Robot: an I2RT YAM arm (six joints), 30 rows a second.
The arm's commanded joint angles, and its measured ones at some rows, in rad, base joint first. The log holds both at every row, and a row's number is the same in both.
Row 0, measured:
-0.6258 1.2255 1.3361 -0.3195 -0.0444 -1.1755
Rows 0 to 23, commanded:
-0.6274 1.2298 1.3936 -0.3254 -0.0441 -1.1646
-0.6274 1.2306 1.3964 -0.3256 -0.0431 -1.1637
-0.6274 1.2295 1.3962 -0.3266 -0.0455 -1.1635
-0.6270 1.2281 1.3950 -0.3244 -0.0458 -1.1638
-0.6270 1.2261 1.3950 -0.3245 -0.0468 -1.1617
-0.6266 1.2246 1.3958 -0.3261 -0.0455 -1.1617
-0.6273 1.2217 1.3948 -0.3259 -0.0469 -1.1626
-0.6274 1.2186 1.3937 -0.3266 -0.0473 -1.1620
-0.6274 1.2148 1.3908 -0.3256 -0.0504 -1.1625
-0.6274 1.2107 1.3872 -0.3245 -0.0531 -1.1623
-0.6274 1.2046 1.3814 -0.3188 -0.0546 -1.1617
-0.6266 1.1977 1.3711 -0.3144 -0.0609 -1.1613
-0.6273 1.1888 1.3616 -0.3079 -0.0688 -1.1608
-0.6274 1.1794 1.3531 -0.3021 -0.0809 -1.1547
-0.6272 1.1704 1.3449 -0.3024 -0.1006 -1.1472
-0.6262 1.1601 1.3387 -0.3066 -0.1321 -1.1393
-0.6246 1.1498 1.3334 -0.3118 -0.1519 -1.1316
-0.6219 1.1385 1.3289 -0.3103 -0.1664 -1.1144
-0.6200 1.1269 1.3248 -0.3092 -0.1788 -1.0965
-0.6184 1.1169 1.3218 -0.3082 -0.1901 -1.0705
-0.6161 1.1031 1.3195 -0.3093 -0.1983 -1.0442
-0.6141 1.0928 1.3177 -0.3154 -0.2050 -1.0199
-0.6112 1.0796 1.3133 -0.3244 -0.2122 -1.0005
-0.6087 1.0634 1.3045 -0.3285 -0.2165 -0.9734
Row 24, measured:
-0.6209 1.1381 1.3148 -0.3347 -0.1524 -1.0847
